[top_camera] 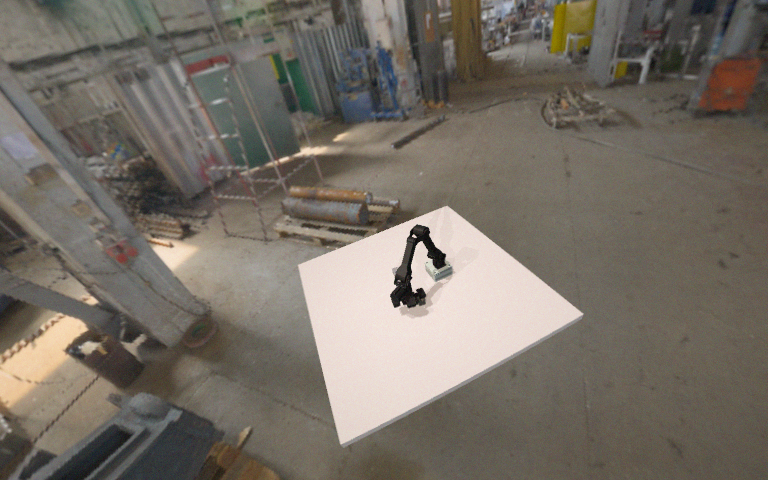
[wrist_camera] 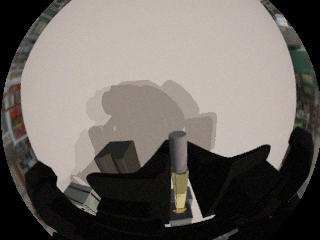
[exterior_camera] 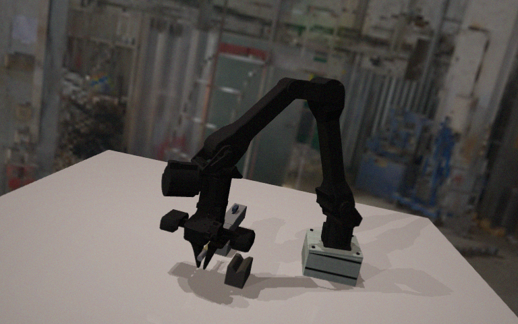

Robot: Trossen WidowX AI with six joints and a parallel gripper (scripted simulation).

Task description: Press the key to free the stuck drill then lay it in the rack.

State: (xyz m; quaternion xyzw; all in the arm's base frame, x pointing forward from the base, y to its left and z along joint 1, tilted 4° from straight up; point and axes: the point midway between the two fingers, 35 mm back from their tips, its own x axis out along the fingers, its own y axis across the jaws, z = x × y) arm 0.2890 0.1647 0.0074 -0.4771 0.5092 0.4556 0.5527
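Right now my gripper tip is 40 mm to the left of the drill and 30 mm below it. From my gripper tip the other things lie so: rack 80 mm behind, 30 mm to the right.
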